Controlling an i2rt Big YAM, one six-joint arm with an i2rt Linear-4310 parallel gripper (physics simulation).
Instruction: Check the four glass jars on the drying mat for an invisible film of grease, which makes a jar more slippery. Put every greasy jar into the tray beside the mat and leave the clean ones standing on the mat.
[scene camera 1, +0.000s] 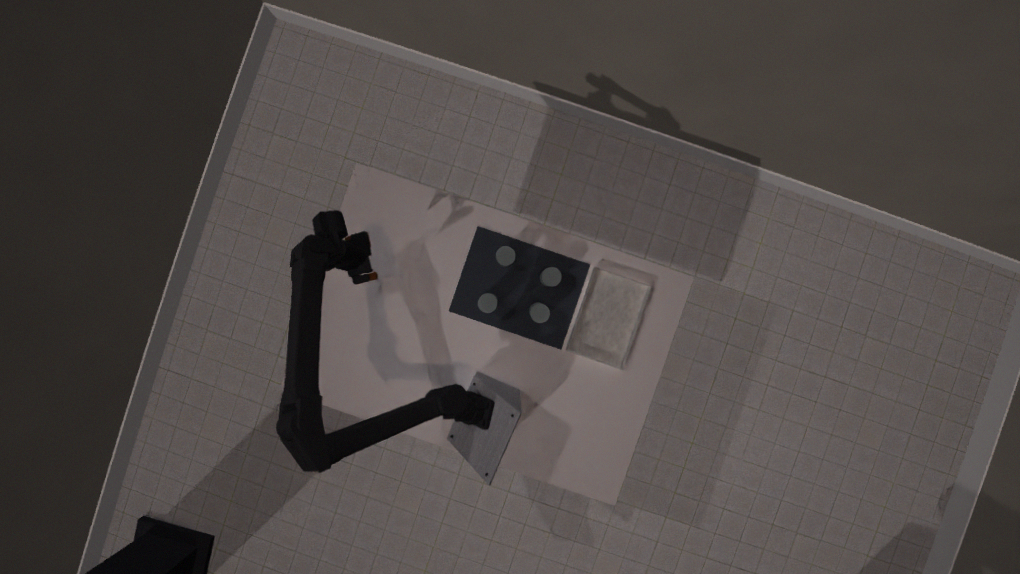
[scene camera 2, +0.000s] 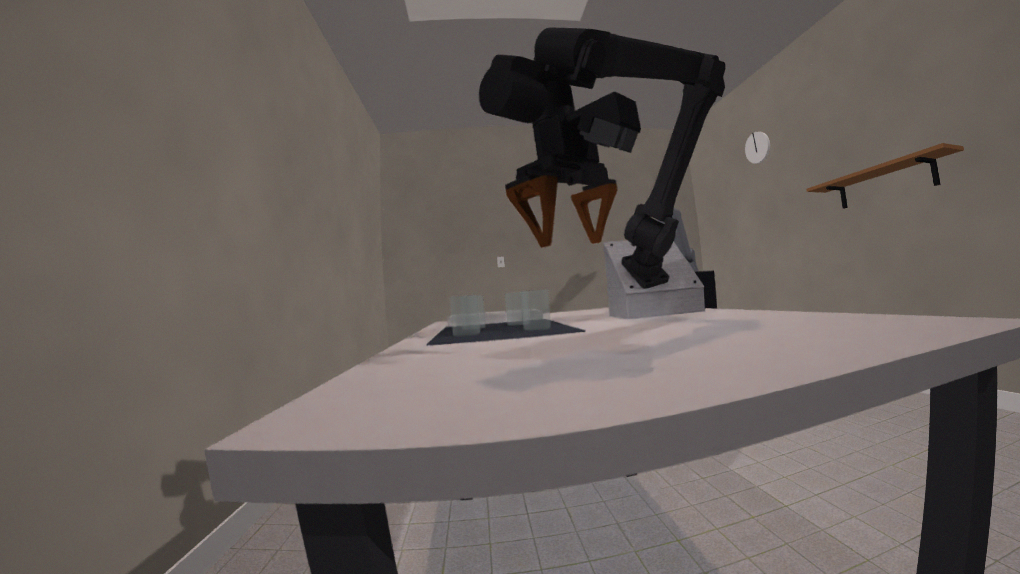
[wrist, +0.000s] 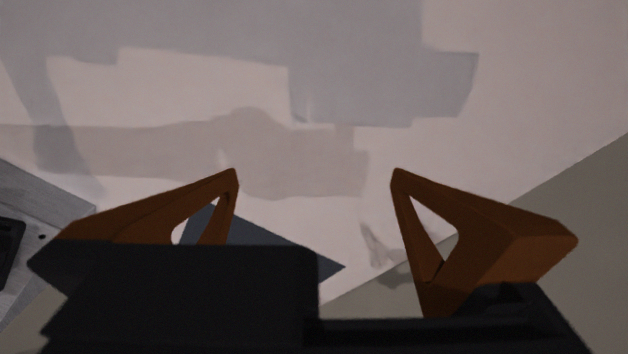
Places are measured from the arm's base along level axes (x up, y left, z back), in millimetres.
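Pixels of known places: gripper, fingertip midpoint: (scene camera 1: 372, 261) (scene camera 2: 572, 244) (wrist: 314, 176); arm's base at its link origin: (scene camera 1: 478, 409) (scene camera 2: 644, 271).
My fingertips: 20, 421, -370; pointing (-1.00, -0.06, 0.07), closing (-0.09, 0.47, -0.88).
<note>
For each thing: its top centre in the pictures, then the offset to it from my fingertips, as dx, dy, dz. Level surfaces: height alone.
- dark blue drying mat at its surface level: dx -136
- upper left jar at its top centre: (scene camera 2: 463, 295) (scene camera 1: 505, 255) -48, -390, -117
- upper right jar at its top centre: (scene camera 1: 551, 276) -48, -549, -86
- lower left jar at its top centre: (scene camera 2: 534, 290) (scene camera 1: 487, 303) -48, -370, +43
- lower right jar at its top centre: (scene camera 2: 516, 292) (scene camera 1: 540, 313) -48, -540, +35
- clear tray at its top centre: (scene camera 2: 493, 312) (scene camera 1: 609, 318) -109, -777, +1
- table at its surface level: dx -139
Four pale greenish glass jars stand upright on the dark blue drying mat (scene camera 1: 467, 274) (scene camera 2: 499, 336) (wrist: 265, 237). In scene camera 1 they are an upper left jar (scene camera 1: 505, 255), an upper right jar (scene camera 1: 550, 277), a lower left jar (scene camera 1: 487, 303) and a lower right jar (scene camera 1: 539, 312). No grease film can be seen. The clear tray (scene camera 1: 614, 306) beside the mat's right edge holds no jar. My gripper (scene camera 1: 362, 255) (scene camera 2: 570, 244) (wrist: 314, 176) is open and empty, with orange fingers pointing down, high above the table left of the mat. The jars do not show in the wrist view.
The grey slanted arm base (scene camera 1: 499, 435) (scene camera 2: 656, 303) (wrist: 55, 200) stands on the table (scene camera 1: 627, 399) (scene camera 2: 427, 414), below the mat in scene camera 1. A wooden wall shelf (scene camera 2: 884, 168) and a round clock (scene camera 2: 756, 147) are on the right wall. Arm shadows cross the table.
</note>
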